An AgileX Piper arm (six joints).
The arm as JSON. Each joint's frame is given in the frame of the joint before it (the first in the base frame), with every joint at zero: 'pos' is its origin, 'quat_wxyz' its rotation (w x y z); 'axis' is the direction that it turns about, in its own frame. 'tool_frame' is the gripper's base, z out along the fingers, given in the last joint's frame.
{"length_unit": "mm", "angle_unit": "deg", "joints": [
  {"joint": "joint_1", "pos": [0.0, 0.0, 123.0], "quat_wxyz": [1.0, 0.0, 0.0, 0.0], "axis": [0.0, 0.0, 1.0]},
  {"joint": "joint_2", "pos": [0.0, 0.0, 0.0], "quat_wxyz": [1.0, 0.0, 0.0, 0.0], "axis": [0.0, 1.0, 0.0]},
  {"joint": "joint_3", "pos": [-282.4, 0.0, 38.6], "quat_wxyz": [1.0, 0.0, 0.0, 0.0], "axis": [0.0, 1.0, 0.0]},
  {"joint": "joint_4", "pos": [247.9, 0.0, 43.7], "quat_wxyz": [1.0, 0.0, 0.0, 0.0], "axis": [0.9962, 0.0, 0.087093]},
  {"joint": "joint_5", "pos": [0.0, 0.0, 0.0], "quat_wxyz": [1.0, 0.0, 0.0, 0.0], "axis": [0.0, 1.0, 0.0]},
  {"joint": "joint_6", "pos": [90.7, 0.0, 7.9], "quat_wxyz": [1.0, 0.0, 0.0, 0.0], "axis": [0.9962, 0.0, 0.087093]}
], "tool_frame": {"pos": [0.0, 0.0, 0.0], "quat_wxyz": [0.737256, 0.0, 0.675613, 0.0]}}
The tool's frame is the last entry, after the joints.
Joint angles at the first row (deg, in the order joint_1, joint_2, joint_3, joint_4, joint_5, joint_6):
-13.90 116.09 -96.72 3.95 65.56 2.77
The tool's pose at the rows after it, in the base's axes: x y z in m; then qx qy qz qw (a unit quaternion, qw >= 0):
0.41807, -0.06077, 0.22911, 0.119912, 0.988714, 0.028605, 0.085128
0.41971, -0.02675, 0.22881, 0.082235, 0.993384, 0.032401, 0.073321
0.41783, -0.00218, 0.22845, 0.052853, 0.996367, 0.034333, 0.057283
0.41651, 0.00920, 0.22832, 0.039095, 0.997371, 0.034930, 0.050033
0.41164, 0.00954, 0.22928, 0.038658, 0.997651, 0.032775, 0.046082
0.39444, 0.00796, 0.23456, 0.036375, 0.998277, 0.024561, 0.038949
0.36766, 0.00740, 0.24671, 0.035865, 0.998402, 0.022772, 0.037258
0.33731, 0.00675, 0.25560, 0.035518, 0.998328, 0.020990, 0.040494
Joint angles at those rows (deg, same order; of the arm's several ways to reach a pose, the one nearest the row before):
-9.05 116.09 -96.72 3.97 66.03 3.47
-4.44 116.09 -96.72 3.97 67.24 3.76
-1.11 116.09 -96.72 3.97 68.97 3.76
0.45 116.09 -96.72 3.97 69.75 3.76
0.56 115.15 -95.44 3.72 69.86 3.88
0.56 111.59 -91.02 2.77 69.86 3.88
0.56 105.68 -84.91 2.57 69.86 3.88
0.56 99.15 -77.84 2.35 68.95 3.88

